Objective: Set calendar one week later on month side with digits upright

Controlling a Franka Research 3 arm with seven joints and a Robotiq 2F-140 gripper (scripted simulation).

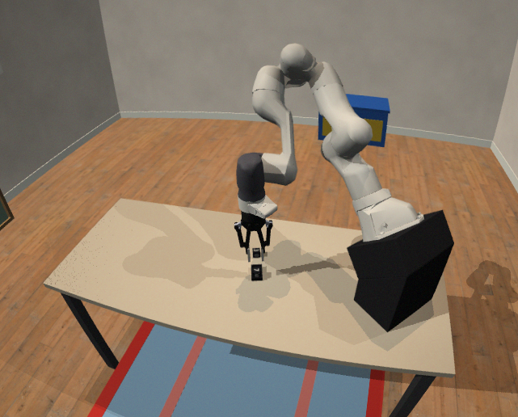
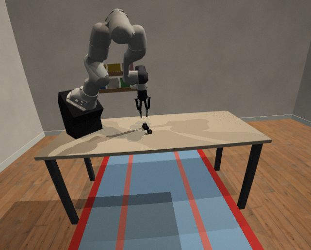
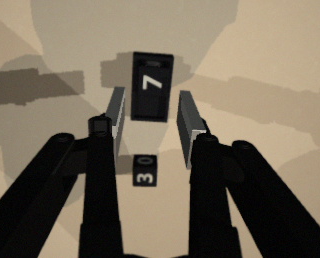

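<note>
Now: the black tray 120 mm below my hand and 20 mm to the right of it.
</note>
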